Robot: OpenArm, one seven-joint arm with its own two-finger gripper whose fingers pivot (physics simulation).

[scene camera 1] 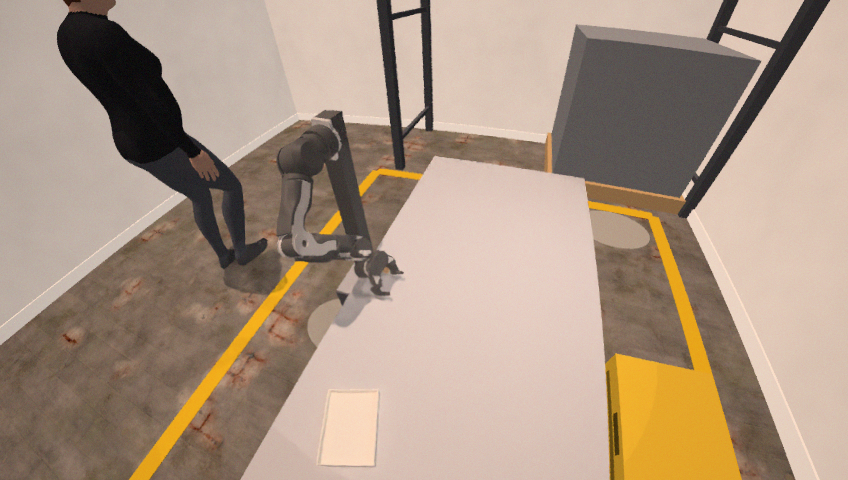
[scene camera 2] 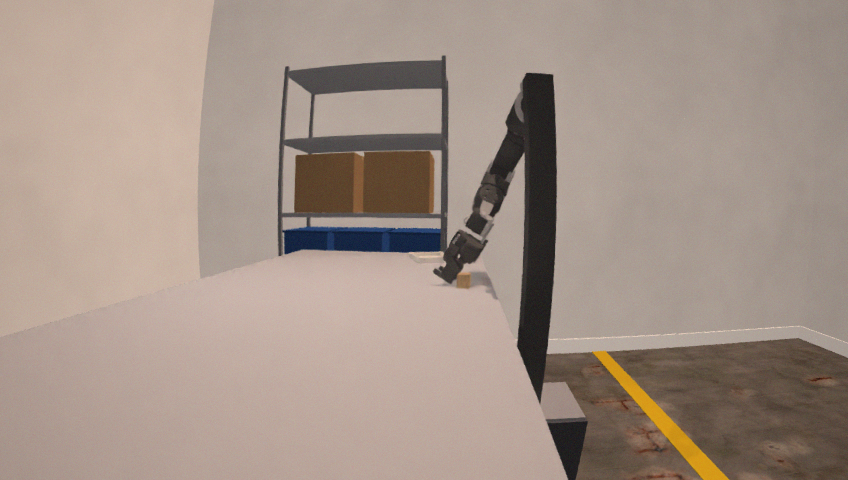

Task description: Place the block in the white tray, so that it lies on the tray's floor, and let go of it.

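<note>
The small orange-brown block sits on the table. In the scene camera 1 view the gripper hides part of it. My gripper is low over the table at the block, tilted, with its fingers partly open and a gap between the tips. The fingertips reach past the block toward the middle of the table, and the block does not show clasped between them. The white tray lies flat on the table, at the near end in the scene camera 1 view, and holds nothing.
The long pale table runs beside the arm's dark post. A person stands on the floor behind the arm. A yellow cabinet stands at the table's other side. A shelf rack stands beyond the table.
</note>
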